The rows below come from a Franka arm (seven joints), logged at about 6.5 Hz.
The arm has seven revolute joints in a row. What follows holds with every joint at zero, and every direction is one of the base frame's.
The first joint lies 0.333 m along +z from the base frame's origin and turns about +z.
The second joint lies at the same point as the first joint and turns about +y.
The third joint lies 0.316 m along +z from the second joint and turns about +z.
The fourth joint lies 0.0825 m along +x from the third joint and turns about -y.
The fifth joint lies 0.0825 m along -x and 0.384 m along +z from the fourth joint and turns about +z.
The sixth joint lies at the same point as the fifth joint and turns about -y.
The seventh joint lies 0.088 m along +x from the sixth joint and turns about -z.
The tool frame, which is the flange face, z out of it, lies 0.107 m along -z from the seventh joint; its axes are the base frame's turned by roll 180, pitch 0 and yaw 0 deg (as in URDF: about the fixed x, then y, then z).
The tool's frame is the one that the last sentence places.
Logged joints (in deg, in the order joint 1, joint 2, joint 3, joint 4, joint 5, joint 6, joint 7), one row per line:
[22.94, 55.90, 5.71, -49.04, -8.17, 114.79, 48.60]
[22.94, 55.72, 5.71, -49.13, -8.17, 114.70, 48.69]
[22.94, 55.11, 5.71, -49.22, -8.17, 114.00, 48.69]
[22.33, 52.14, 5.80, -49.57, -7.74, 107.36, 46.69]
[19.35, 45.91, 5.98, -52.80, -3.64, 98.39, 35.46]
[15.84, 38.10, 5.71, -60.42, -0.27, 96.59, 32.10]
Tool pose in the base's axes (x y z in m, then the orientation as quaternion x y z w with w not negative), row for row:
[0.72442, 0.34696, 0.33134, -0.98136, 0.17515, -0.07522, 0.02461]
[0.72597, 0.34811, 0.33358, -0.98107, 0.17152, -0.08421, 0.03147]
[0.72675, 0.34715, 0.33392, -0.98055, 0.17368, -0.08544, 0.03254]
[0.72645, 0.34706, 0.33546, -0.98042, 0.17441, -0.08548, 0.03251]
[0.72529, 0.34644, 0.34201, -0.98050, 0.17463, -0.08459, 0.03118]
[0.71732, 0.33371, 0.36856, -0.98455, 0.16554, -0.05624, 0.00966]
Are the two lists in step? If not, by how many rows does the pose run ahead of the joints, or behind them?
The pose runs 2 rows behind the joints: the pose in row i belongs to the joints in row i - 2.
